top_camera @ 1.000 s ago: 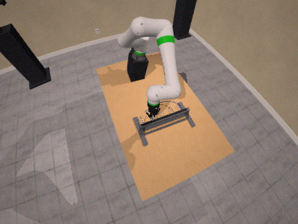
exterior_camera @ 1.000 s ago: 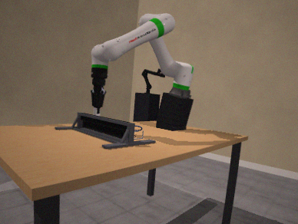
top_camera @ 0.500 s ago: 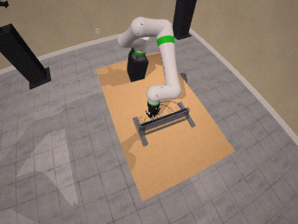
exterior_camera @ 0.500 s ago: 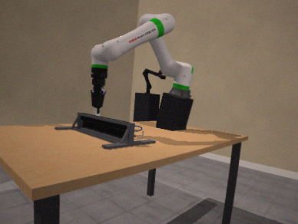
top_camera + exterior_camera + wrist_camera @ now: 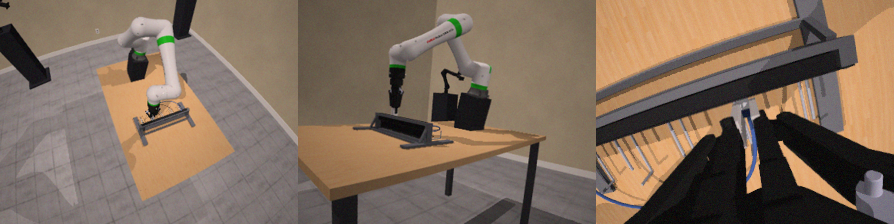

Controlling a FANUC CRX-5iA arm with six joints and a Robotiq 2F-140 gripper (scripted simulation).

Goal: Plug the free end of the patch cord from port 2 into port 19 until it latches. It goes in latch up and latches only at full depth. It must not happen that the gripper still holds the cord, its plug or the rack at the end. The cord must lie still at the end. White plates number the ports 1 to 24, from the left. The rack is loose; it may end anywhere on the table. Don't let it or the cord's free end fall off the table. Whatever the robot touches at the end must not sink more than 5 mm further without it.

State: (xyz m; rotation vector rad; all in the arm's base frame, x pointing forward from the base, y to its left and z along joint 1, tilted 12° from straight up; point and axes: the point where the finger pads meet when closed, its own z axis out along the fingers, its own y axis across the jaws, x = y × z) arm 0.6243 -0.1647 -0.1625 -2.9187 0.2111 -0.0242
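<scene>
Now: hand 30 mm above the plug and 10 mm short of it.
</scene>
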